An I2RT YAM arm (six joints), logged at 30 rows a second.
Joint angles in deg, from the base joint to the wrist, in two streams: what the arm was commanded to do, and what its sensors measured. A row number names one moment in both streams.
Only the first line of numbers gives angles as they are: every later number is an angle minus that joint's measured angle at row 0.
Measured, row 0: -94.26, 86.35, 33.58, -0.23, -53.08, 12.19
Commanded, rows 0 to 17: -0.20, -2.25, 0.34, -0.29, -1.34, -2.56; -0.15, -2.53, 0.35, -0.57, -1.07, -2.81; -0.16, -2.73, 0.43, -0.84, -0.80, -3.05; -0.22, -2.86, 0.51, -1.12, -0.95, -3.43; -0.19, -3.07, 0.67, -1.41, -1.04, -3.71; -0.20, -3.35, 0.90, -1.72, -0.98, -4.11; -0.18, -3.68, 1.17, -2.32, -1.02, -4.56; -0.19, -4.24, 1.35, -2.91, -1.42, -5.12; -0.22, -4.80, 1.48, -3.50, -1.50, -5.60; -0.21, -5.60, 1.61, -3.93, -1.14, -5.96; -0.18, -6.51, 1.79, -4.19, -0.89, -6.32; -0.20, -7.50, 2.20, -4.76, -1.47, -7.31; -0.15, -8.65, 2.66, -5.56, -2.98, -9.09; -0.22, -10.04, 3.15, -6.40, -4.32, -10.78; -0.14, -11.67, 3.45, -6.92, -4.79, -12.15; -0.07, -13.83, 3.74, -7.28, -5.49, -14.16; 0.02, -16.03, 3.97, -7.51, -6.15, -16.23; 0.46, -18.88, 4.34, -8.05, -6.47, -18.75
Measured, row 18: 0.02, -13.14, 1.93, -6.64, -2.62, -10.91
